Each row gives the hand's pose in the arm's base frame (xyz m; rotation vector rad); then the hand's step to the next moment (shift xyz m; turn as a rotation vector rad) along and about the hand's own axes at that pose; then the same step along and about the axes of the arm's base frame.
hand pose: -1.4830 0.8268 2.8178 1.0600 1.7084 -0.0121
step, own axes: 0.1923 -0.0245 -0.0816 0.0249 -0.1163 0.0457
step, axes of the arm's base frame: -0.0838 0.1465 -0.1255 -0.0407 -0.0766 -0.0933
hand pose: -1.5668 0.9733 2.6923 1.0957 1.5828 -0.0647
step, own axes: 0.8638 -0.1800 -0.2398 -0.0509 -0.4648 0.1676
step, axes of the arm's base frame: -0.2214 0.5527 -0.6940 -0.1872 -0.3874 -0.2481
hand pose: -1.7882 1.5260 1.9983 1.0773 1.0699 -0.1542
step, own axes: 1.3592 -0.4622 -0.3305 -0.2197 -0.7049 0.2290
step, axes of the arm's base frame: 0.2336 0.5232 -1.3572 -0.3740 -0.6211 -0.2681
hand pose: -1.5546 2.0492 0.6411 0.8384 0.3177 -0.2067
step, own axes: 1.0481 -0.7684 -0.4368 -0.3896 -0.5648 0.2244
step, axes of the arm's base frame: 0.6606 -0.2289 -1.1794 -0.4910 -0.5169 -0.1133
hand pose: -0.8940 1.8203 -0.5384 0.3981 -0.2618 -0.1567
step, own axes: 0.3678 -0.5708 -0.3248 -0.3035 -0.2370 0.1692
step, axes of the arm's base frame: 0.3859 -0.4762 -0.4369 -0.3608 -0.2159 -0.0117
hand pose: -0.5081 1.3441 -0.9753 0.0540 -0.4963 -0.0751
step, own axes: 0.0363 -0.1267 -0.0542 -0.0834 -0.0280 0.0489
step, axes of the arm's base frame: 0.0502 -0.1274 -0.0393 -0.0981 -0.0224 0.0015
